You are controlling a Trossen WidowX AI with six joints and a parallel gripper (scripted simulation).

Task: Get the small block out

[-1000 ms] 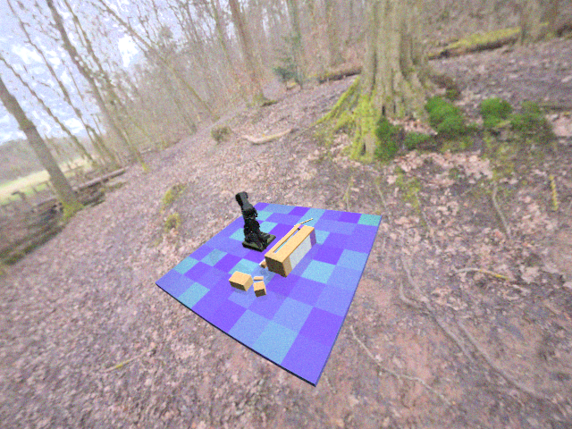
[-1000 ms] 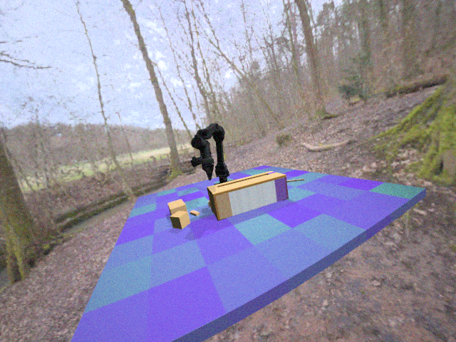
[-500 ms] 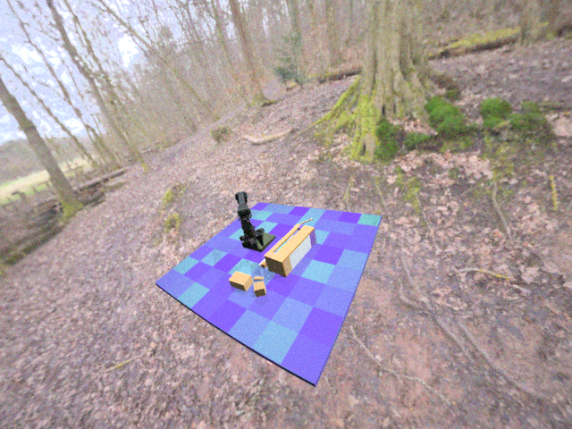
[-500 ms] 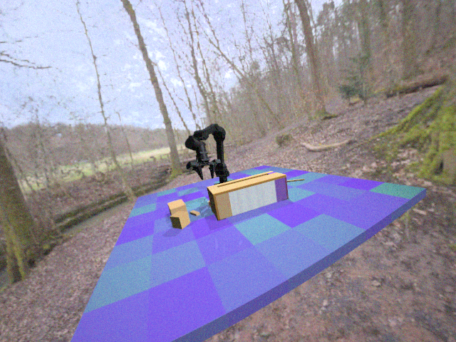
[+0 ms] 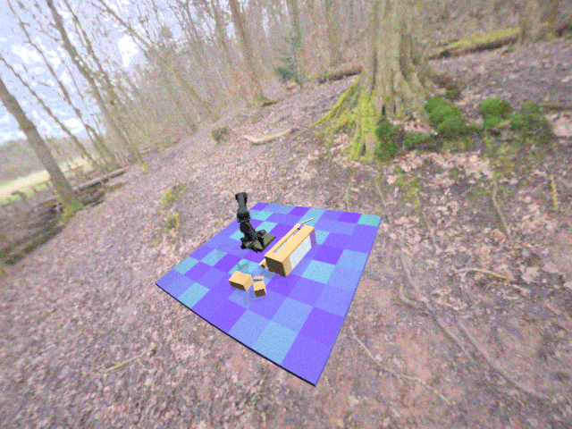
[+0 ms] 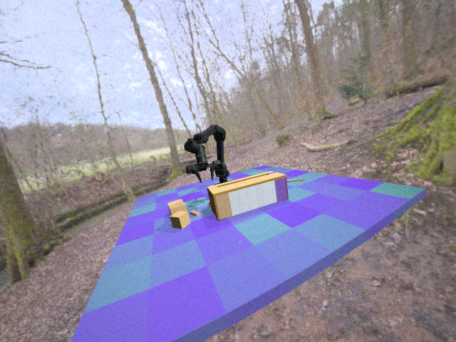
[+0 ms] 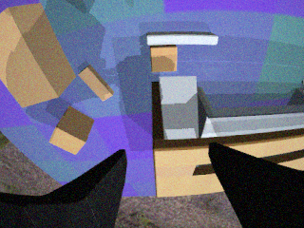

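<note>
My gripper tip is 130 mm above the tan block, 20 mm past it and 10 mm to the right of it. From my gripper tip the other things lie so: thin tan stick 570 mm to the left, 150 mm below, 20 mm ahead; box 170 mm to the left, 90 mm below, 90 mm ahead.
</note>
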